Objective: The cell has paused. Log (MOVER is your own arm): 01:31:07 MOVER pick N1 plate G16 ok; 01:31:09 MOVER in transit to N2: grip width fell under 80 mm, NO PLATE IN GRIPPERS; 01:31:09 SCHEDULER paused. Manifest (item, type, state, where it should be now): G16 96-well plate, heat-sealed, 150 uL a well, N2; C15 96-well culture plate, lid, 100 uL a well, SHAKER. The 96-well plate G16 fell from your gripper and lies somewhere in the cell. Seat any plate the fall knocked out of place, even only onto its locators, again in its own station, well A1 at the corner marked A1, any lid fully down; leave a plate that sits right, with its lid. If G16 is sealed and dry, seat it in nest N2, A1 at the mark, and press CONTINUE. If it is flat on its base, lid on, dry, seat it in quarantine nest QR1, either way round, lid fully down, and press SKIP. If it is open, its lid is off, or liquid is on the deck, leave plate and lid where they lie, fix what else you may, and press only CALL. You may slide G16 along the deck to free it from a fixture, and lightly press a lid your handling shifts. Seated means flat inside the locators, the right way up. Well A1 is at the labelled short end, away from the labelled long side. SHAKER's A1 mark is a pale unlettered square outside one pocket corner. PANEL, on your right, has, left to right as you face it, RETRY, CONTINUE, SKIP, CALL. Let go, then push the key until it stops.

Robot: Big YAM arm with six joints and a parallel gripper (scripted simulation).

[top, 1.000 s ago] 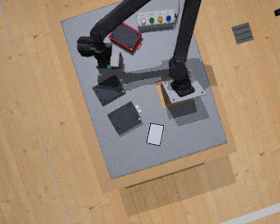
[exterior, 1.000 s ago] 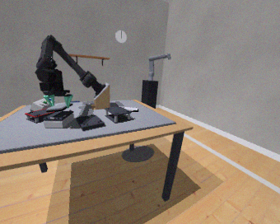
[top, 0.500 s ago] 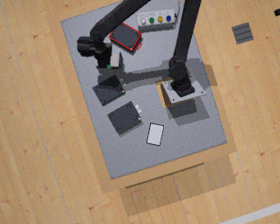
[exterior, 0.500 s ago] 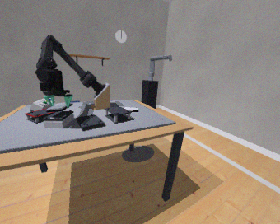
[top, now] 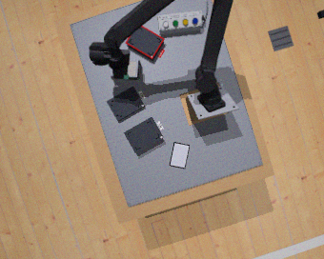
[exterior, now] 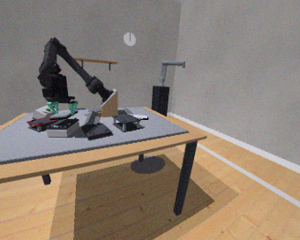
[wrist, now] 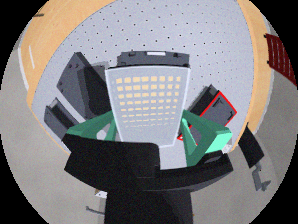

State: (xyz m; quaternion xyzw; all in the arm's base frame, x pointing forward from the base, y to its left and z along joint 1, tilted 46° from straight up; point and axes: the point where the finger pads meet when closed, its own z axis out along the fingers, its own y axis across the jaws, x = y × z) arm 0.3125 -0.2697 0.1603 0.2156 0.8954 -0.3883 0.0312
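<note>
My gripper is now right at the lidded plate. Also, from my hand: red-framed nest (14 cm behind, 12 cm to the right, 7 cm below); plate G16 (51 cm to the left, 10 cm behind, 9 cm below).
</note>
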